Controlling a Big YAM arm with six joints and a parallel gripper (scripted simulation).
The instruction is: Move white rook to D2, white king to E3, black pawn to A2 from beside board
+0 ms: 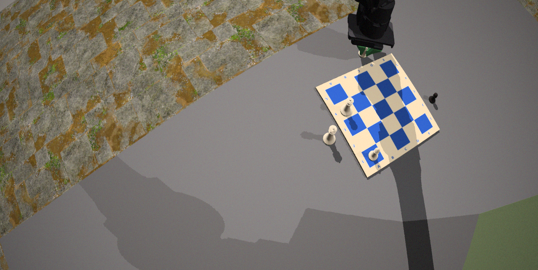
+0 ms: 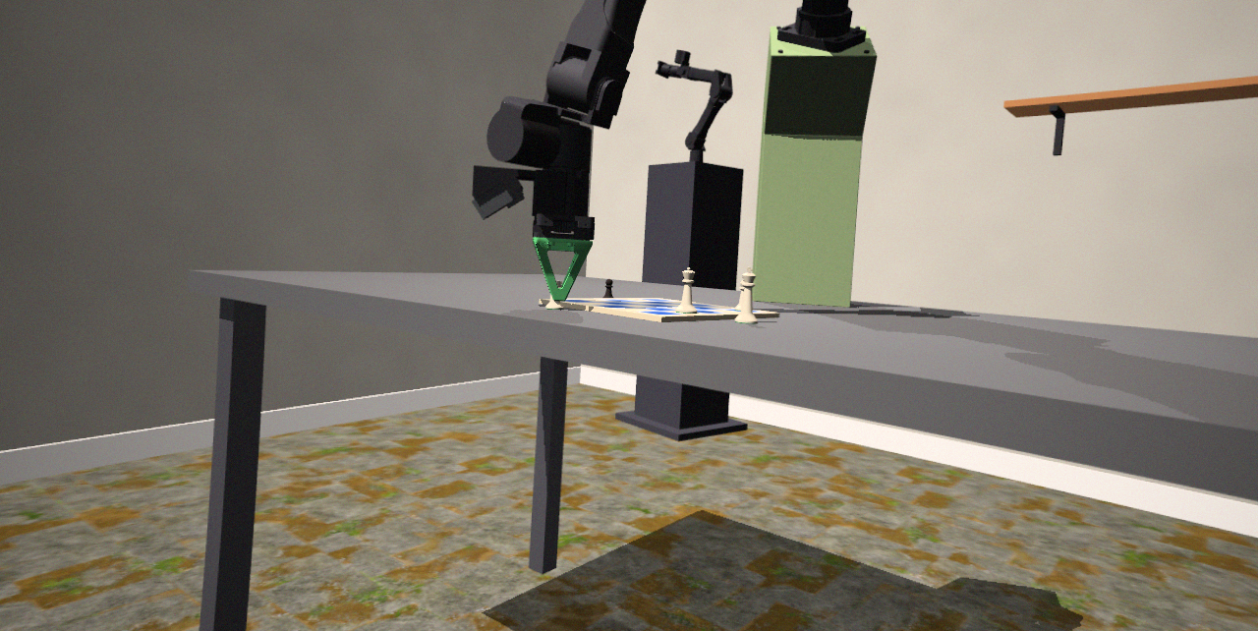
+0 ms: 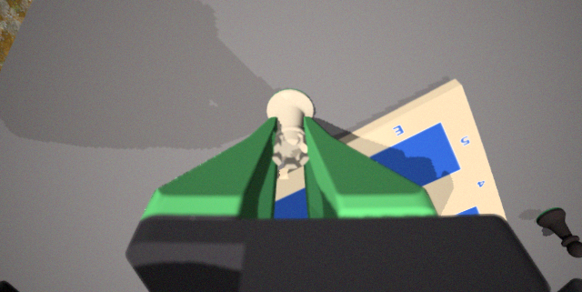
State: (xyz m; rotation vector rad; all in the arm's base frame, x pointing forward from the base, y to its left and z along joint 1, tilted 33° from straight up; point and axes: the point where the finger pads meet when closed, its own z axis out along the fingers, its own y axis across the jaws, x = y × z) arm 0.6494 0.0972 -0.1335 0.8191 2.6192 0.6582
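Now: hand 14 cm past the board, 3 cm to the right of it and 2 cm above it. Also, from my hand: white pawn (22 cm behind, 10 cm to the left, 1 cm above); white king (15 cm behind, 16 cm to the left, 1 cm above); black pawn (16 cm behind, 12 cm to the right, 1 cm below).
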